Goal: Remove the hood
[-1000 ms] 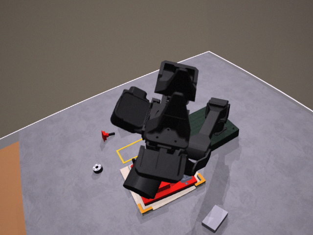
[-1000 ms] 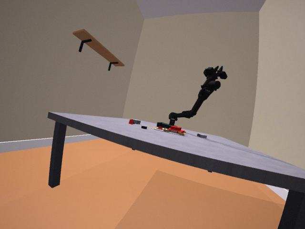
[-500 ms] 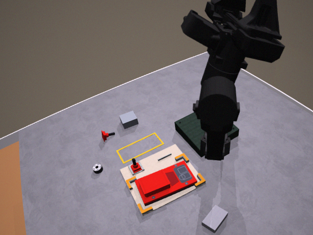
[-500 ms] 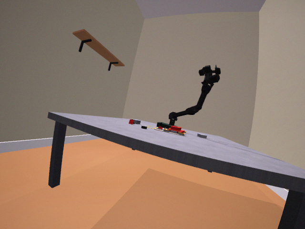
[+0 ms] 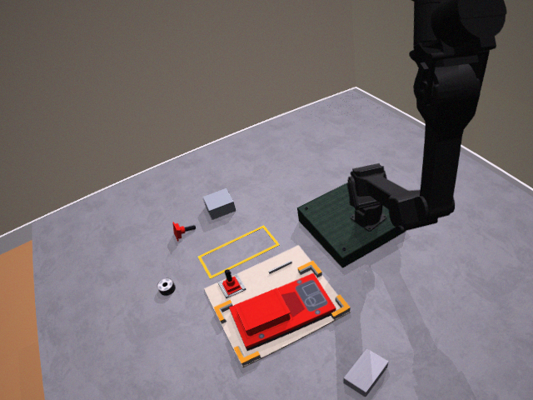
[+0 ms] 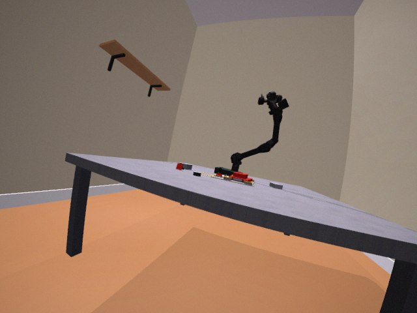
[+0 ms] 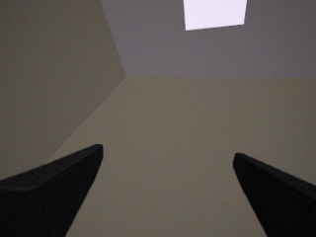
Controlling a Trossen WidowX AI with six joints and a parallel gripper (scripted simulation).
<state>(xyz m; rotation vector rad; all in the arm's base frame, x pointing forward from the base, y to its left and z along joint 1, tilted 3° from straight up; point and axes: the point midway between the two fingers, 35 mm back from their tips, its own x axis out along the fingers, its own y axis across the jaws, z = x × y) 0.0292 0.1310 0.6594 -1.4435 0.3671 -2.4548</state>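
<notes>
Now: the hood 320 mm ahead of my gripper tip, 120 mm to the right of it and 680 mm below it. From my gripper tip the other things lie so: white wheel 440 mm ahead, 350 mm to the right, 710 mm below.
</notes>
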